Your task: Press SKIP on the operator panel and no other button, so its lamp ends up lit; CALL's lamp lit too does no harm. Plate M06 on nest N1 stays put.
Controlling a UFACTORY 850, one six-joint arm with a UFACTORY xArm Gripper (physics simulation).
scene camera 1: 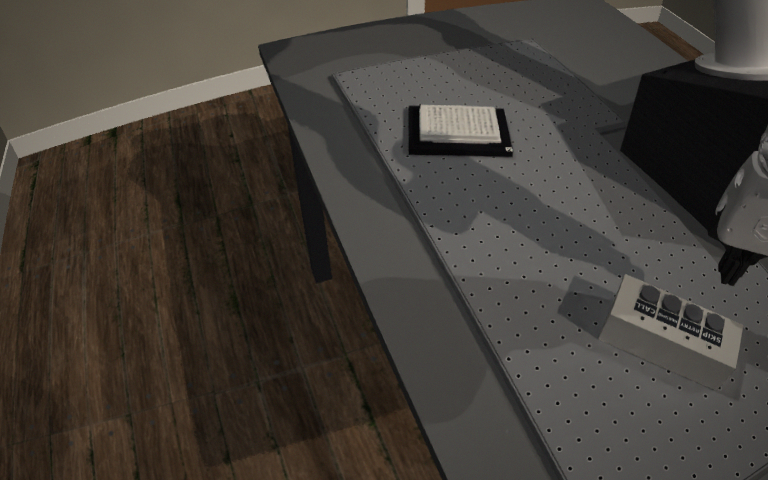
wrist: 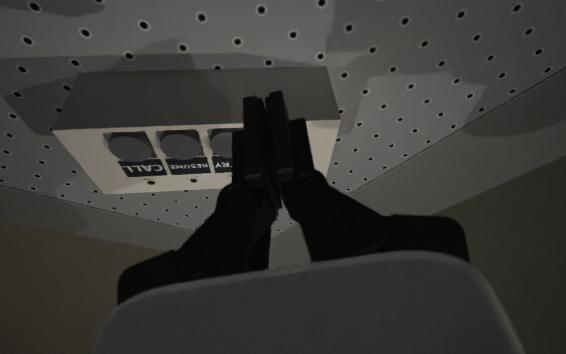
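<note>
The operator panel (scene camera 1: 656, 346) (wrist: 150, 100) is a pale box with four dark round buttons. The SKIP button (scene camera 1: 714, 323) is at its right end in the scene view; in the wrist view the fingers hide it. The CALL button (scene camera 1: 649, 293) (wrist: 131, 146) is at the other end. The SKIP lamp (scene camera 1: 709, 346) and CALL lamp (scene camera 1: 642, 318) (wrist: 151, 182) look dark. My gripper (scene camera 1: 728, 281) (wrist: 270, 118) is shut and empty, its tips apart from the panel, on its robot-base side near the SKIP end. The pale plate (scene camera 1: 459, 123) lies on the black nest (scene camera 1: 453, 149); their markings are unreadable.
The RESUME button (scene camera 1: 671, 303) (wrist: 180, 145) and RETRY button (scene camera 1: 692, 313) (wrist: 221, 143) sit between CALL and SKIP. Panel and nest stand on a perforated board (scene camera 1: 543, 316) (wrist: 410, 110) on the grey table (scene camera 1: 407, 316). A black block (scene camera 1: 679, 141) carries the robot's base.
</note>
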